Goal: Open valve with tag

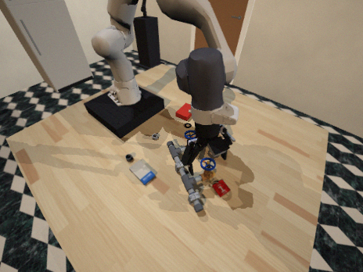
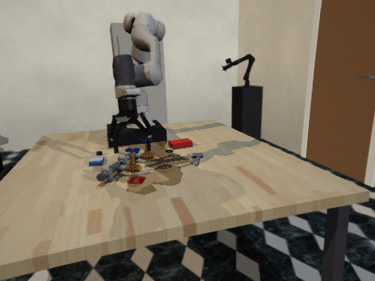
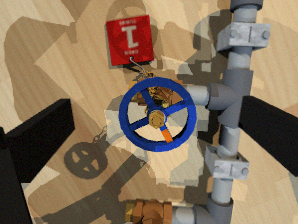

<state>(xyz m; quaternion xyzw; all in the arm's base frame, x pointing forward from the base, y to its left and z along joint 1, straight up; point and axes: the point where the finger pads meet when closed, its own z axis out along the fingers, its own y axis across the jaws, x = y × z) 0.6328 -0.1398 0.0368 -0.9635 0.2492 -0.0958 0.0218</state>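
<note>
My hand is 80 mm short of the red tag and 100 mm above it. Also, from my hand: red block (320 mm behind, 310 mm to the left, 90 mm below); grey tool (60 mm behind, 320 mm to the left, 100 mm below); blue card (230 mm behind, 150 mm to the right, 100 mm below).
</note>
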